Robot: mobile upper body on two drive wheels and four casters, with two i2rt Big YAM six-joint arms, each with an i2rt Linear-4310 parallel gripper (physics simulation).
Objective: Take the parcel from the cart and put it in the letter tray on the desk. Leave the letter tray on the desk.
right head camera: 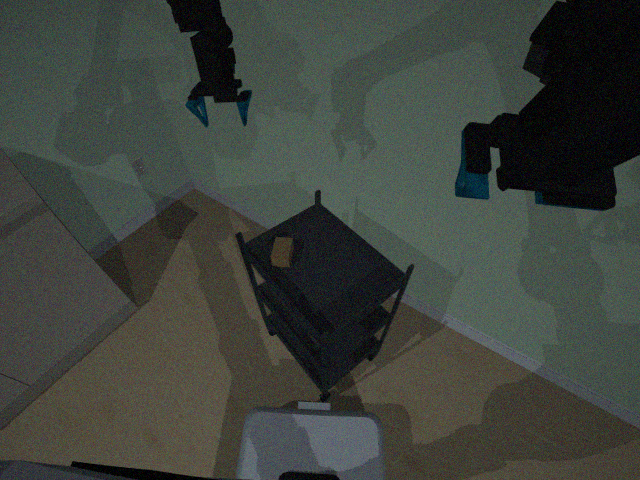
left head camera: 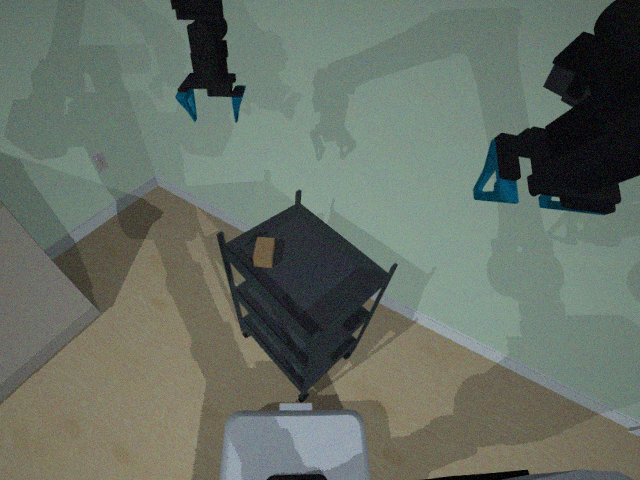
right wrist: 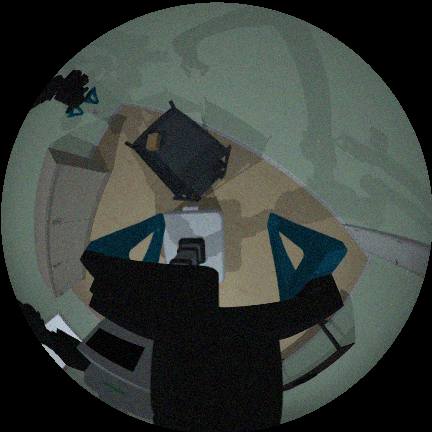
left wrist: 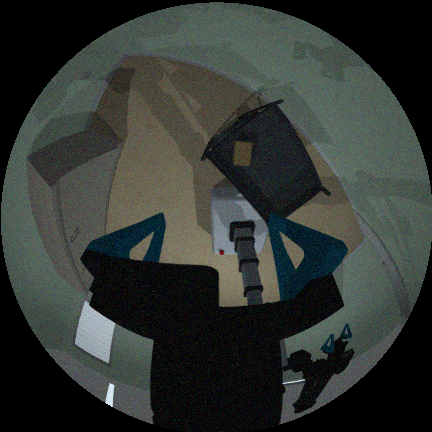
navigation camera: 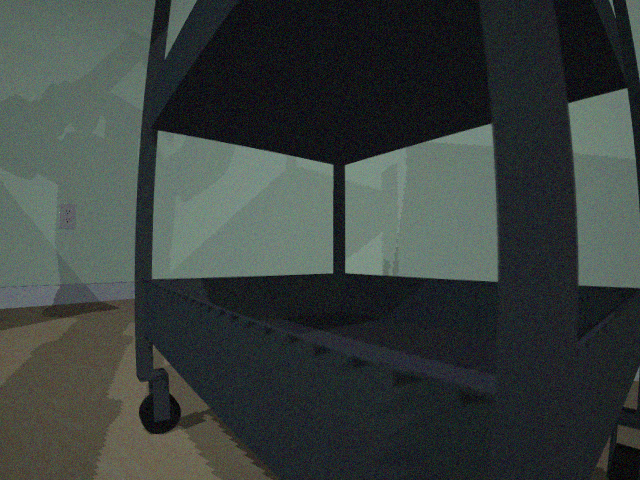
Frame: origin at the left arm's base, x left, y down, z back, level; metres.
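Where they show: left gripper, fingertip midpoint: [right head camera: 226, 125] [left head camera: 216, 120] [right wrist: 89, 107] [left wrist: 216, 218]; right gripper, fingertip midpoint: [right head camera: 497, 194] [left head camera: 508, 198] [right wrist: 215, 218] [left wrist: 339, 328]; right arm's base, link origin: [left wrist: 301, 362].
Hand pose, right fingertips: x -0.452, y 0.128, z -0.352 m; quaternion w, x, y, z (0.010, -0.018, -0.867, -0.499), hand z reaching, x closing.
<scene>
After its pixels a point has its place.
The parcel [left head camera: 264, 252] @(x -0.105, y 0.697, z -0.713 m) [right head camera: 282, 252] @(x -0.107, y 0.698, z -0.712 m) [left wrist: 243, 153] @(x -0.106, y 0.697, z -0.734 m) [right wrist: 153, 142] @(x -0.118, y 0.697, z -0.714 m), a small orange-brown box, lies near the left corner of the top board of the dark cart [left head camera: 330, 248] @(x -0.333, y 0.748, z -0.780 m) [right head camera: 351, 253] @(x -0.341, y 0.748, z -0.758 m) [left wrist: 290, 155] @(x -0.325, y 0.747, z -0.739 m) [right wrist: 190, 150] @(x -0.316, y 0.747, z -0.653 m) [navigation camera: 535, 206] @(x -0.255, y 1.169, z -0.393 m). My left gripper [left head camera: 216, 121] @(x -0.004, y 0.265, z -0.754 m) [right head camera: 226, 125] @(x -0.004, y 0.265, z -0.754 m) [left wrist: 216, 218] @(x -0.004, y 0.265, z -0.754 m) is open and empty, raised above and apart from the parcel. My right gripper [left head camera: 529, 203] [right head camera: 516, 201] @(x -0.452, y 0.128, z -0.352 m) [right wrist: 215, 218] @(x -0.452, y 0.128, z -0.352 m) is open and empty, up at the right, farther from the parcel. I cannot make out the letter tray or identify the desk in these views.
My light grey base [left head camera: 330, 434] @(x -0.350, y 1.150, z -0.231 m) [right head camera: 346, 434] @(x -0.348, y 1.150, z -0.236 m) stands close to the cart's near corner. A grey-brown cabinet [left head camera: 36, 315] @(x 0.897, y 1.077, z -0.628 m) [right head camera: 56, 310] @(x 0.934, y 1.000, z -0.572 m) [right wrist: 72, 215] @(x 1.082, y 0.939, z -0.349 m) stands at the left. The green wall is behind the cart. A dark frame [right wrist: 332, 335] shows at the lower right of the right wrist view.
</scene>
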